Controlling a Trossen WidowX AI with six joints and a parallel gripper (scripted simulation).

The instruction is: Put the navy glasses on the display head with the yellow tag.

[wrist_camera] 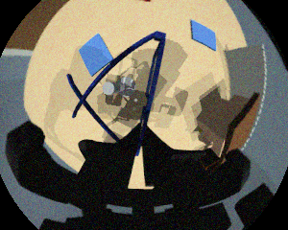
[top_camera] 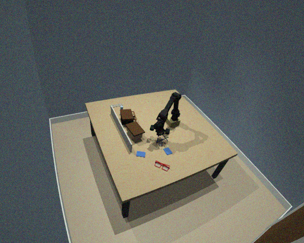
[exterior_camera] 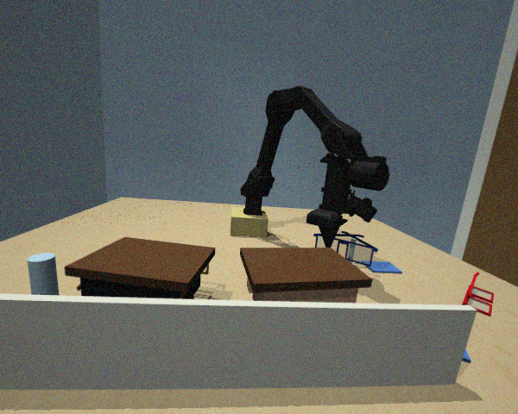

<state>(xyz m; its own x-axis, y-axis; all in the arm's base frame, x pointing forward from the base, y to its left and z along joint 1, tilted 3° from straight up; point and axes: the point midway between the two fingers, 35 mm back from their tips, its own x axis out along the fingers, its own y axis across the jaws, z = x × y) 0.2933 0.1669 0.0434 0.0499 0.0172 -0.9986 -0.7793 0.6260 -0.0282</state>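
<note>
Right now the small grey peg is 6 cm to the left of my gripper tip and 4 cm below it. From my gripper tip the other things lie so: pale blue cylinder 20 cm ahead, 50 cm to the right, 1 cm below; then white wall 31 cm ahead, 24 cm to the right, 1 cm below.
</note>
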